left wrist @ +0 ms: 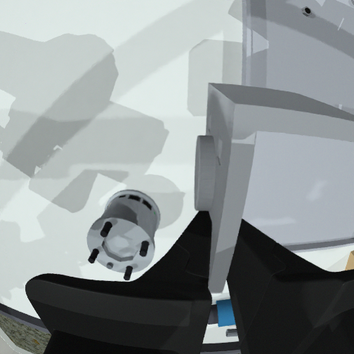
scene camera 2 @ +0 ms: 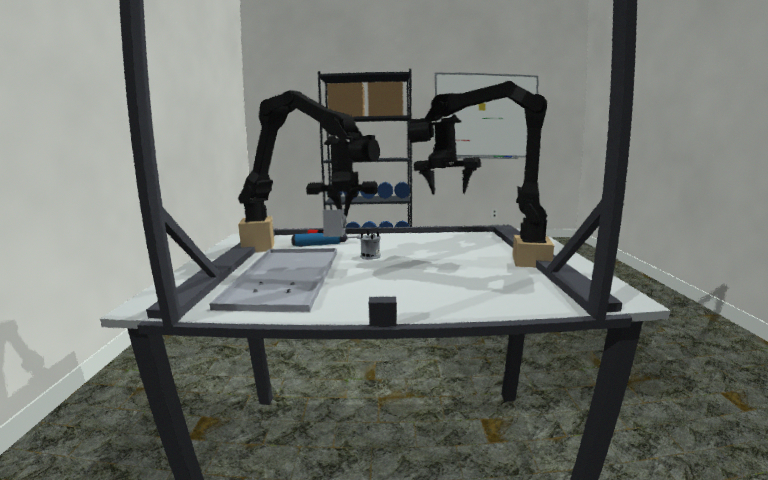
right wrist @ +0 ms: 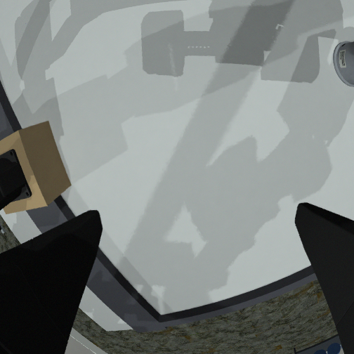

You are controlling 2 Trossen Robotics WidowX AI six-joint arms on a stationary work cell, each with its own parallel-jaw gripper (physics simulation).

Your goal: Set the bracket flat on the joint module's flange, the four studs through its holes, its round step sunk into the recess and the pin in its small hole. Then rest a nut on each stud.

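Places are measured from the left arm's base along level axes (x back, y right, z up), in centimetres.
Where they show: left gripper, fingertip midpoint: (scene camera 2: 343,219); right gripper, fingertip midpoint: (scene camera 2: 448,194); left arm's base, origin of the base link: (scene camera 2: 255,219); right arm's base, origin of the base link: (scene camera 2: 533,239).
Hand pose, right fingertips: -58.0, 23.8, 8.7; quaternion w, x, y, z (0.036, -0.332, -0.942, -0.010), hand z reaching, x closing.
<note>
Things, the pixels of their top centre, and the offset from my right fingertips, as dx, dy, dz. "*": a spot on its surface instead. Level surfaces: height alone.
- grey bracket, middle of its top: (scene camera 2: 334,207) +33.2, +2.6, -1.8
- joint module, middle of its top: (scene camera 2: 369,232) +22.7, -4.9, -11.1
- table, its level: dz -18.5
- blue screwdriver-like tool, surface spot: (scene camera 2: 316,239) * +38.2, -20.6, -16.1
- black block, middle of its top: (scene camera 2: 382,298) +28.3, +39.0, -12.8
The grey bracket (scene camera 2: 334,222) (left wrist: 229,190) is held in the air by my left gripper (scene camera 2: 344,212) (left wrist: 213,219), which is shut on its plate. The plate stands upright, with its round step (left wrist: 204,173) facing sideways toward the joint module's side in the left wrist view. The joint module (scene camera 2: 370,247) (left wrist: 131,220) (right wrist: 347,64) stands upright on the table, right of the bracket in the scene view, its four black studs, recess and small pin (left wrist: 110,265) bare. Several nuts (scene camera 2: 292,283) (left wrist: 307,11) lie in the tray. My right gripper (scene camera 2: 449,191) (right wrist: 201,218) is open and empty, high above the table.
The shallow grey tray (scene camera 2: 323,280) lies on the left of the table (scene camera 2: 351,300). A blue screwdriver-like tool (scene camera 2: 316,239) (left wrist: 225,313) lies behind it. A black block (scene camera 2: 382,311) stands at the front edge. Frame posts (scene camera 2: 612,169) rise at both sides.
</note>
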